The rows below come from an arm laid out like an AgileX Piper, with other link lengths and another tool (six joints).
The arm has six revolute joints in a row. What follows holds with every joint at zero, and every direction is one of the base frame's.
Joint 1 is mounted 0.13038 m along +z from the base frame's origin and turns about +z.
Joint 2 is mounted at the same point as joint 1 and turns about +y.
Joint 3 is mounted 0.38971 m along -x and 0.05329 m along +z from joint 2 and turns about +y.
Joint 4 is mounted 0.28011 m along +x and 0.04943 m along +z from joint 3 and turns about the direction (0.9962, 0, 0.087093).
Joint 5 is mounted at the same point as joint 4 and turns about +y.
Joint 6 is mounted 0.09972 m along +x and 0.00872 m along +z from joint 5 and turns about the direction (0.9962, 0, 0.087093).
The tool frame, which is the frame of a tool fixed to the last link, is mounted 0.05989 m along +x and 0.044 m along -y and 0.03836 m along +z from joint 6; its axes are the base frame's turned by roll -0.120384, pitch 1.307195 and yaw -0.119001 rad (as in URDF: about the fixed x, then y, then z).
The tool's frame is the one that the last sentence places.
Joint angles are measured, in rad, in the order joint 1, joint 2, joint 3, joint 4, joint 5, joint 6. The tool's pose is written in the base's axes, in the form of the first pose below.
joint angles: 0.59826 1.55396 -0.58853 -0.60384 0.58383 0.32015
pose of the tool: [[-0.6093, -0.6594, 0.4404, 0.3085], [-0.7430, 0.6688, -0.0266, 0.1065], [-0.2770, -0.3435, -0.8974, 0.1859], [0, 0, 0, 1]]
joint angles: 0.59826 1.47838 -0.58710 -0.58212 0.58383 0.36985
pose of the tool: [[-0.6345, -0.5955, 0.4927, 0.3018], [-0.6813, 0.7319, 0.0073, 0.1006], [-0.3649, -0.3311, -0.8702, 0.2079], [0, 0, 0, 1]]
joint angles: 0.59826 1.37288 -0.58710 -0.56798 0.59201 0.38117
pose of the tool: [[-0.6176, -0.5524, 0.5599, 0.2920], [-0.6395, 0.7670, 0.0513, 0.0933], [-0.4578, -0.3264, -0.8270, 0.2384], [0, 0, 0, 1]]
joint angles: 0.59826 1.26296 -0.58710 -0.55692 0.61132 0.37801
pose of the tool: [[-0.5875, -0.5182, 0.6215, 0.2787], [-0.6057, 0.7909, 0.0870, 0.0831], [-0.5367, -0.3253, -0.7785, 0.2681], [0, 0, 0, 1]]
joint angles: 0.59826 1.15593 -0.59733 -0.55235 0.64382 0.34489
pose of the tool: [[-0.5376, -0.5012, 0.6781, 0.2651], [-0.5955, 0.7950, 0.1155, 0.0726], [-0.5970, -0.3417, -0.7258, 0.2984], [0, 0, 0, 1]]
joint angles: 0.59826 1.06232 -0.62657 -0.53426 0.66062 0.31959
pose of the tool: [[-0.4819, -0.4769, 0.7350, 0.2537], [-0.5621, 0.8118, 0.1582, 0.0654], [-0.6722, -0.3369, -0.6593, 0.3308], [0, 0, 0, 1]]
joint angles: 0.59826 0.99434 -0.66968 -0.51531 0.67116 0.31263
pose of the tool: [[-0.4314, -0.4478, 0.7832, 0.2453], [-0.5125, 0.8361, 0.1957, 0.0602], [-0.7424, -0.3170, -0.5902, 0.3620], [0, 0, 0, 1]]
